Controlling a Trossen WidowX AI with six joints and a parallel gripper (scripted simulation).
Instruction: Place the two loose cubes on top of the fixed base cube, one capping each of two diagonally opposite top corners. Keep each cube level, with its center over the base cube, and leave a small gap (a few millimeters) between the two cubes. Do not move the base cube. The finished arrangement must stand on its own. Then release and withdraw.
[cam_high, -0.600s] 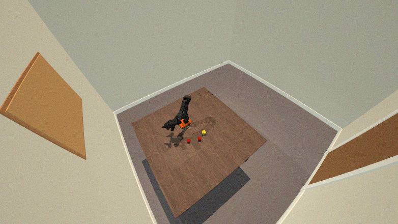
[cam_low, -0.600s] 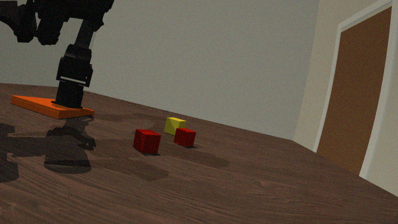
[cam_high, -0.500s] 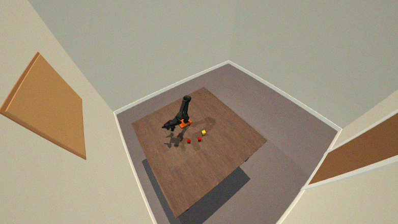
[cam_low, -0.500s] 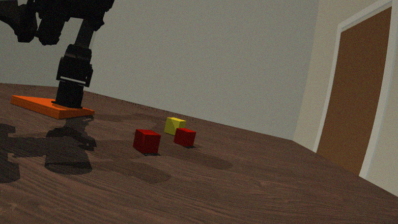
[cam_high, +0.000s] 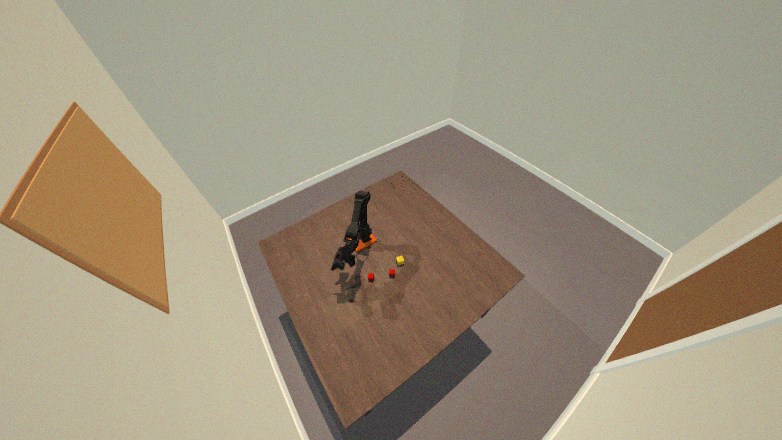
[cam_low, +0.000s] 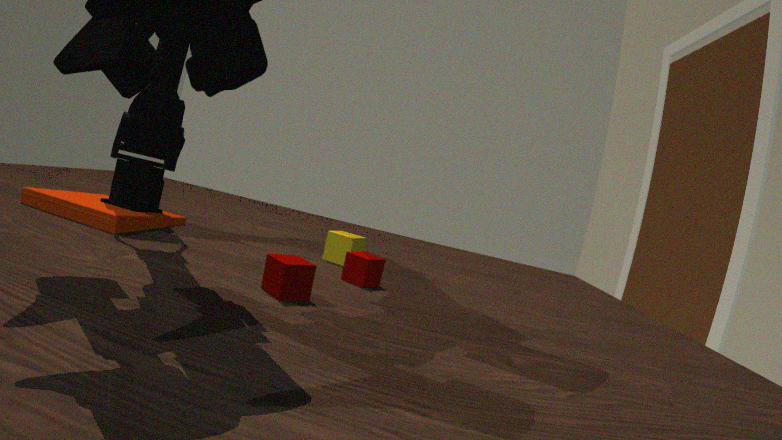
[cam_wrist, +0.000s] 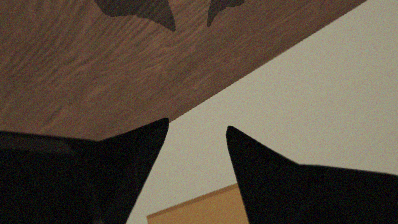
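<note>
My gripper tip is now 40 cm to the right of the yellow base cube, 14 cm above it and 11 cm short of it.
</note>
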